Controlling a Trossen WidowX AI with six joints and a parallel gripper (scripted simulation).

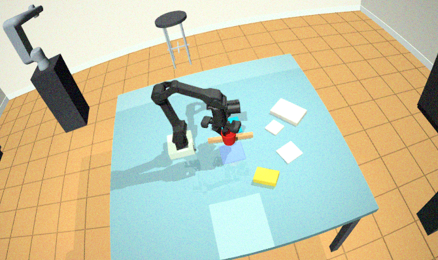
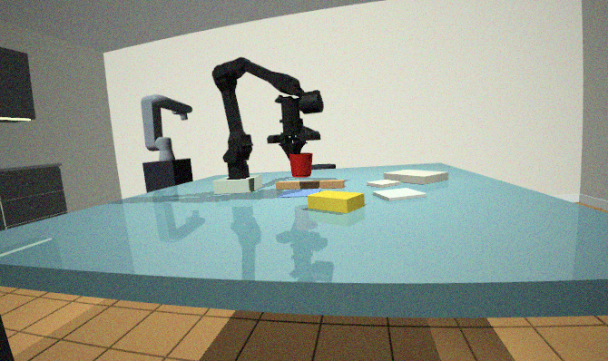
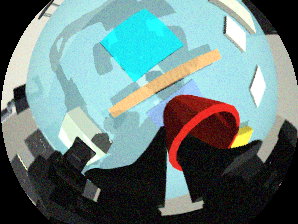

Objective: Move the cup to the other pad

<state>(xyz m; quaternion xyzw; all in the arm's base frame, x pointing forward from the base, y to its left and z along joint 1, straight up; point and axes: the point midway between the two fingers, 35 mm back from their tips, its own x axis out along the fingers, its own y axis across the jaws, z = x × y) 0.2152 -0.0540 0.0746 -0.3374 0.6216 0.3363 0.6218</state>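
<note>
Now: gripper tip 60 mm short of the cyan pad, 120 mm to the right of it and 90 mm above it. The rest, counted from my gripper tip: red cup: 30 mm ahead, 20 mm to the right; light blue pad: 20 mm ahead, 50 mm to the right, 90 mm below; wooden bar: 40 mm ahead, 40 mm to the left, 80 mm below.
</note>
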